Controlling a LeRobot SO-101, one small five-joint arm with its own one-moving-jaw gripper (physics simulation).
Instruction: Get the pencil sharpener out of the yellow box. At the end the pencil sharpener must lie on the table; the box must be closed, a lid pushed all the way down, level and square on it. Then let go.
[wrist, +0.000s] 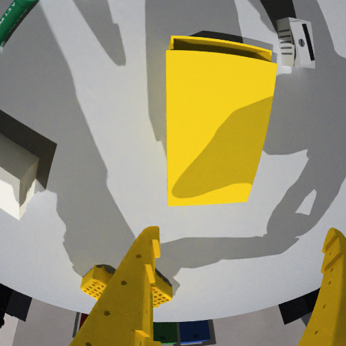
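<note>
The pencil sharpener (301, 44), a small pale block with ridges, a screw and a dark blade slot, lies on the table at the upper right, apart from the box. The yellow box (220, 44) stands right of the middle. A flat yellow lid (215, 110) covers most of its top, but a narrow dark opening shows along the far end, so the lid does not sit square over it. Whether the lid is level is hard to tell. My gripper (243, 230) is open and empty, with its jaws wide apart on the near side of the box.
A white block (17, 177) lies at the left edge. Part of a green battery (15, 19) shows at the top left. Perforated yellow parts (97, 283) show behind the left jaw. Green (165, 333) and blue (194, 331) bins stand beyond the table's edge at the bottom.
</note>
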